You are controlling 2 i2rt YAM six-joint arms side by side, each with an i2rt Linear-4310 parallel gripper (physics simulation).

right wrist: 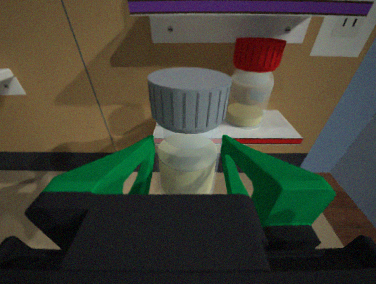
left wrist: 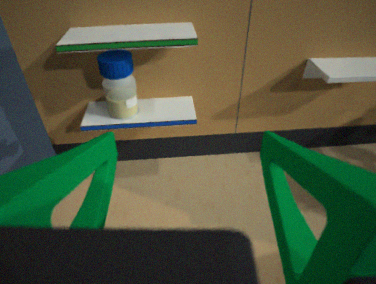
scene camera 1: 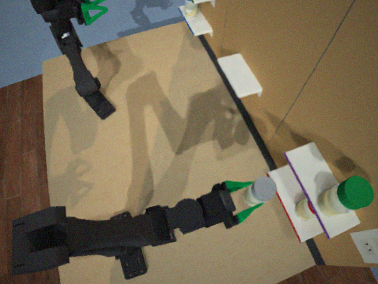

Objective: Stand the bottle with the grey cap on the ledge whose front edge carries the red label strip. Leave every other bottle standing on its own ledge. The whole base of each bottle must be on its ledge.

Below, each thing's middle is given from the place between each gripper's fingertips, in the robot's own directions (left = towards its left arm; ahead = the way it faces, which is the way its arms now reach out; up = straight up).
Now: left hand 320 mm short of the green-strip ledge (left wrist: 159, 31), 60 mm to the right of it and 50 mm above it. From my left hand the other things lie so: purple-strip ledge (scene camera 1: 315, 175): 740 mm to the right, 320 mm ahead, 50 mm below; then red-label ledge (scene camera 1: 288, 188): 740 mm to the right, 320 mm ahead, 190 mm below; then blue-strip ledge (left wrist: 172, 108): 320 mm ahead, 190 mm below, 60 mm to the left.
Right now the red-label ledge is 110 mm ahead of my right hand, 50 mm to the right of it and 50 mm below it. Also, from my right hand: red-capped bottle (right wrist: 255, 58) 120 mm ahead, 80 mm to the right; purple-strip ledge 110 mm ahead, 50 mm to the right, 90 mm above; green-capped bottle (scene camera 1: 347, 196) 100 mm ahead, 90 mm to the right, 140 mm above.
